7 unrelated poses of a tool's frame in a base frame.
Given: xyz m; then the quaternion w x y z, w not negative.
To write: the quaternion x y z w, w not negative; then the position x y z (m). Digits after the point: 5 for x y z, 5 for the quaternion.
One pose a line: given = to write
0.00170, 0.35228, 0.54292, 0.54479, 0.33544, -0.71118, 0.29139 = 0.33544, -0.71118, 0.29139, 0.54479, 0.00170, 0.35228, 0.54292
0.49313, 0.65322, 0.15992, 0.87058, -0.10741, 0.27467, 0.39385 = -0.10741, 0.27467, 0.39385, 0.87058, 0.49313, 0.65322, 0.15992
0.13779, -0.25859, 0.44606, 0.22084, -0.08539, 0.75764, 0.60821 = -0.08539, 0.75764, 0.60821, 0.22084, 0.13779, -0.25859, 0.44606
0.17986, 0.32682, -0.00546, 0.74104, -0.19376, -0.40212, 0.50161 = -0.19376, -0.40212, 0.50161, 0.74104, 0.17986, 0.32682, -0.00546
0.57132, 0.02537, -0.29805, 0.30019, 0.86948, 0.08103, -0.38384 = 0.86948, 0.08103, -0.38384, 0.30019, 0.57132, 0.02537, -0.29805
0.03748, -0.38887, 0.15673, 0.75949, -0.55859, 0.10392, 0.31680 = -0.55859, 0.10392, 0.31680, 0.75949, 0.03748, -0.38887, 0.15673
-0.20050, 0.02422, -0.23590, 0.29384, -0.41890, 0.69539, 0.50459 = -0.41890, 0.69539, 0.50459, 0.29384, -0.20050, 0.02422, -0.23590
